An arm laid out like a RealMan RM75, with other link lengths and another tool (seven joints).
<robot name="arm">
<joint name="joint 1" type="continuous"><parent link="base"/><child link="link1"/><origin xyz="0 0 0.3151" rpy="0 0 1.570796"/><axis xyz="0 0 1"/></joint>
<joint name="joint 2" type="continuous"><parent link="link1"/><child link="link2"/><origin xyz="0 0 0" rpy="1.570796 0 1.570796"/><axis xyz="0 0 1"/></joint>
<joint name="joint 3" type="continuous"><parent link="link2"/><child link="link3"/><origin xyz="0 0.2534 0" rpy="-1.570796 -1.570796 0"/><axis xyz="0 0 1"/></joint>
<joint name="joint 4" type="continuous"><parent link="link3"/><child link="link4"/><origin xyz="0 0 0" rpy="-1.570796 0 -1.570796"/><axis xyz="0 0 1"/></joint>
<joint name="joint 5" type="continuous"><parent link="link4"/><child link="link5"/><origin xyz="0 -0.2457 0" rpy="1.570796 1.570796 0"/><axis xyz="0 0 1"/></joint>
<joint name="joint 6" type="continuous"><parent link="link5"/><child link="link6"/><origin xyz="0 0 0" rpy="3.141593 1.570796 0"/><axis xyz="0 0 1"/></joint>
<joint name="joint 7" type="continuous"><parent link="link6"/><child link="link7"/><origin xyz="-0.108 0 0" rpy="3.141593 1.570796 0"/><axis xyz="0 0 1"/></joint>
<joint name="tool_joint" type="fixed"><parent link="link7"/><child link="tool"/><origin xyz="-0.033 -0.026 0.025" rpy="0.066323 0 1.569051"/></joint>
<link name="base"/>
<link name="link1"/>
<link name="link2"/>
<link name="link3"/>
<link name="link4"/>
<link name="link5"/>
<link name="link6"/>
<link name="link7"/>
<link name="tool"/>
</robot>
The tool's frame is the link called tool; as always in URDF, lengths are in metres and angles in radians. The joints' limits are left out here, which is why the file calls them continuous.
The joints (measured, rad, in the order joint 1, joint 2, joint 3, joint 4, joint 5, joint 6, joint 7), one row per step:
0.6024 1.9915 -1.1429 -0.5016 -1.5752 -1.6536 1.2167
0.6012 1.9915 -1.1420 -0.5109 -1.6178 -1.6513 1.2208
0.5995 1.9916 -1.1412 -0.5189 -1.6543 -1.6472 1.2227
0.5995 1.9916 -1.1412 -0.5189 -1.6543 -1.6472 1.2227
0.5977 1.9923 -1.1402 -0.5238 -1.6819 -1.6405 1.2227
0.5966 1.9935 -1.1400 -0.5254 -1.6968 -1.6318 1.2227
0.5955 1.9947 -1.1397 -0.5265 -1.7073 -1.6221 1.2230
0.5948 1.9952 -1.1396 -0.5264 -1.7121 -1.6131 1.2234
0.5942 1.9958 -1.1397 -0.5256 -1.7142 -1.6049 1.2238
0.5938 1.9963 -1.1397 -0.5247 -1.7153 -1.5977 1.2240
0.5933 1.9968 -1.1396 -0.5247 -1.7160 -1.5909 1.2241
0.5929 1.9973 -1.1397 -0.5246 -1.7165 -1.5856 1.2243
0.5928 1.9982 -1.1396 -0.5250 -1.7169 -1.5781 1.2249
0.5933 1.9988 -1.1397 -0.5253 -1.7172 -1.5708 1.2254
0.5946 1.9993 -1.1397 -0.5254 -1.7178 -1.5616 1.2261
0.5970 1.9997 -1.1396 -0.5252 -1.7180 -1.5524 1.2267
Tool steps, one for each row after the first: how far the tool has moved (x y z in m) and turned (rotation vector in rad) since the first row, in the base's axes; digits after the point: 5 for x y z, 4 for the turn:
0.00268 -0.00160 -0.00225 -0.0152 -0.0384 0.0090
0.00542 -0.00290 -0.00424 -0.0256 -0.0725 0.0161
0.00542 -0.00290 -0.00424 -0.0256 -0.0725 0.0161
0.00794 -0.00376 -0.00621 -0.0306 -0.0993 0.0193
0.00954 -0.00390 -0.00802 -0.0309 -0.1156 0.0179
0.01086 -0.00369 -0.00961 -0.0287 -0.1285 0.0146
0.01180 -0.00315 -0.01066 -0.0248 -0.1366 0.0101
0.01251 -0.00262 -0.01162 -0.0209 -0.1418 0.0051
0.01307 -0.00209 -0.01240 -0.0171 -0.1457 0.0007
0.01348 -0.00150 -0.01303 -0.0127 -0.1492 -0.0030
0.01379 -0.00109 -0.01358 -0.0096 -0.1519 -0.0059
0.01394 -0.00031 -0.01431 -0.0048 -0.1551 -0.0097
0.01395 0.00059 -0.01495 0.0000 -0.1585 -0.0127
0.01387 0.00188 -0.01568 0.0060 -0.1631 -0.0161
0.01346 0.00344 -0.01636 0.0123 -0.1673 -0.0187

